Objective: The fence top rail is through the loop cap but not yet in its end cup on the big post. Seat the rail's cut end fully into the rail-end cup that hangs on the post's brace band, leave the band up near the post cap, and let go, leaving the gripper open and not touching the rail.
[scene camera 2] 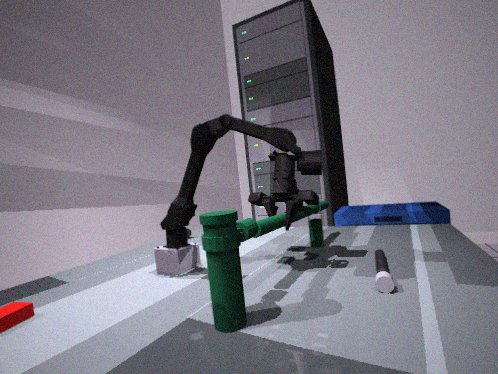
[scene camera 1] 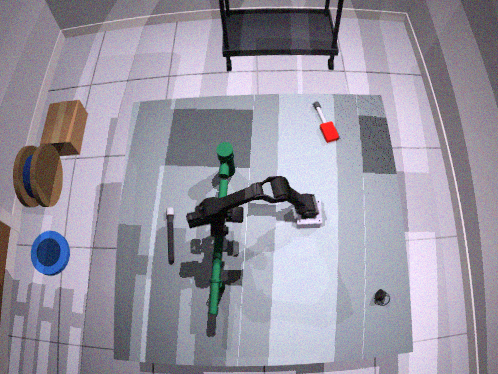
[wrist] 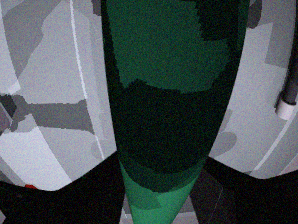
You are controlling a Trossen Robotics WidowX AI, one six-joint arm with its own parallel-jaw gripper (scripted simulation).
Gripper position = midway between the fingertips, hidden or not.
Observation:
I see my gripper (scene camera 2: 280, 230), a green top rail (scene camera 1: 217, 258) and a green post (scene camera 2: 224, 268).
The green top rail is seen too in scene camera 2 (scene camera 2: 267, 225) and in the wrist view (wrist: 170, 77). My gripper shows as well in the wrist view (wrist: 154, 152).

